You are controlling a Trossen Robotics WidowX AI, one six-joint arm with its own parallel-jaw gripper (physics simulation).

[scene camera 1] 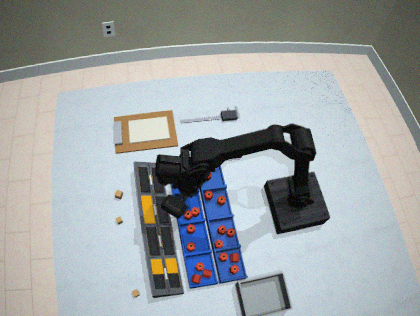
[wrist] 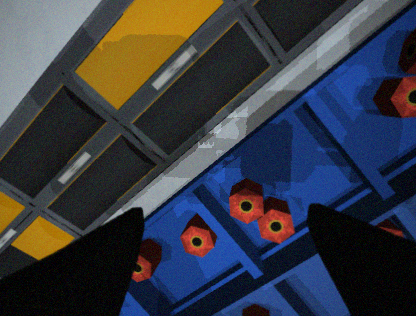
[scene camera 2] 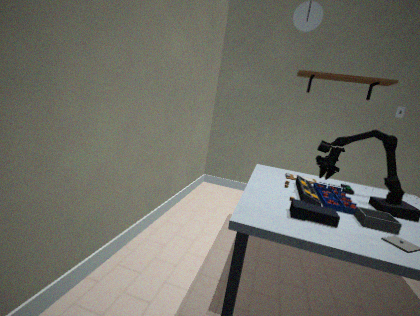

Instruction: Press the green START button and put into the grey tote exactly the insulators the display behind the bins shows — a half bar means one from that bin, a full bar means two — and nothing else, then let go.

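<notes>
My gripper [scene camera 1: 174, 206] [scene camera 2: 325, 177] [wrist: 226, 215] is open and empty, high above the bins. Red hexagonal insulators [scene camera 1: 195, 211] [wrist: 246, 205] lie in two columns of blue bins [scene camera 1: 201, 238] [wrist: 325, 172]; two touching ones show between the fingertips in the wrist view. The dark display [scene camera 1: 163, 270] [scene camera 2: 305, 189] [wrist: 114, 118] has four rows of two cells. Its second row has a full yellow left bar and a dark right cell; its bottom row has two half bars; the others look dark, the top right partly hidden. The grey tote [scene camera 1: 286, 290] [scene camera 2: 378, 220] looks empty. The START button cannot be made out clearly.
A clipboard [scene camera 1: 121, 141] and a caliper [scene camera 1: 229, 115] lie beyond the bins. Small tan cubes [scene camera 1: 118, 194] [scene camera 1: 119, 220] [scene camera 1: 135, 293] lie left of the display. A long black box [scene camera 2: 314, 214] and a flat grey item [scene camera 2: 402, 243] are near the table's edge.
</notes>
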